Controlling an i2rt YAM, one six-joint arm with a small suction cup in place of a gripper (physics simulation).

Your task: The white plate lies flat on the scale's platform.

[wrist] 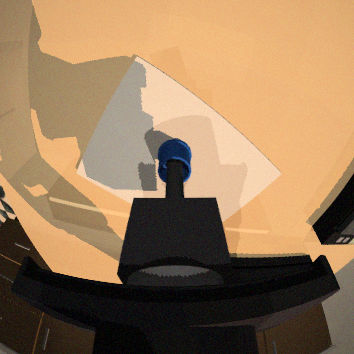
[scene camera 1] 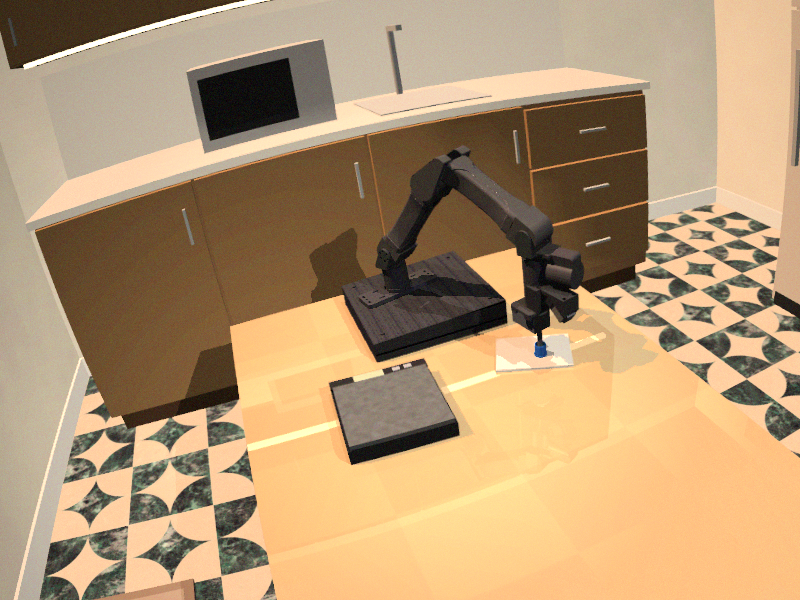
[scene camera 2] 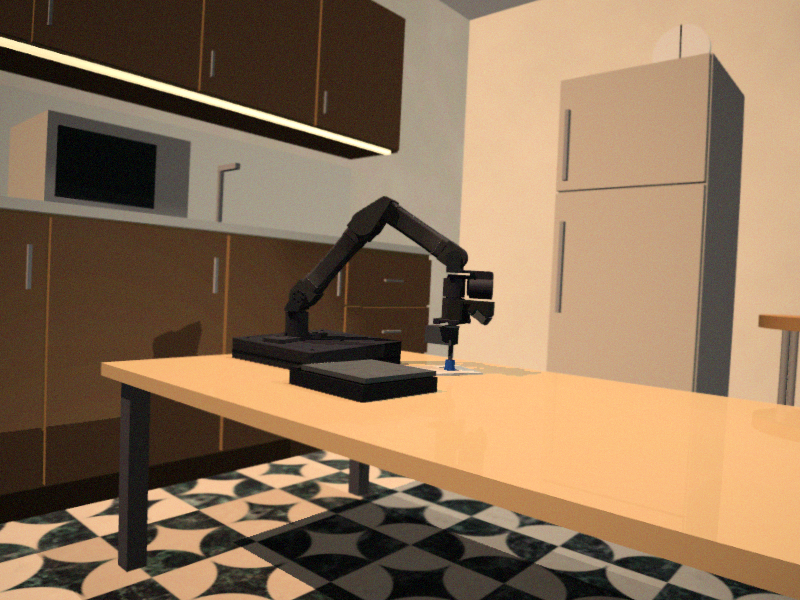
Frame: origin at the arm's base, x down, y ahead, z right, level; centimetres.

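Seen in the pictures: hand at its tool point: (wrist: 174,148) (scene camera 1: 540,357) (scene camera 2: 449,373); arm's base at its link origin: (scene camera 1: 398,289) (scene camera 2: 296,338).
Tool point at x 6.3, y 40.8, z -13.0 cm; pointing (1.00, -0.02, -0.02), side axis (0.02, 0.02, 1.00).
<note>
Pixels of each thing's top centre, then the offset from my tool point to it. Level surfaces: height alone.
- white plate at its top centre: (wrist: 178,172) (scene camera 1: 533,351) (scene camera 2: 442,369) dx -1.1, dy -1.9, dz +0.5 cm
- scale at its top centre: (scene camera 1: 388,397) (scene camera 2: 363,366) dx -4.9, dy -3.2, dz +35.5 cm
- orange table at its surface level: dx -0.4 cm
The white plate (scene camera 1: 517,356) (scene camera 2: 469,369) (wrist: 218,140) is a thin square sheet lying flat on the table, to the right of the arm's base. My blue suction cup (scene camera 1: 539,349) (scene camera 2: 449,366) (wrist: 174,159) stands upright on the plate near its middle and touches its surface. The scale (scene camera 1: 394,406) (scene camera 2: 361,379) is a flat dark box with a grey platform, lying to the left of the plate, nearer the table's front; its platform is bare. In the wrist view a corner of the scale (wrist: 333,214) shows at the right edge.
The arm's black base block (scene camera 1: 426,310) (scene camera 2: 316,347) stands behind the scale and beside the plate. The orange table (scene camera 1: 517,504) stretches wide to the front and right. Kitchen cabinets (scene camera 1: 258,225) and a fridge (scene camera 2: 632,219) stand beyond the table.
</note>
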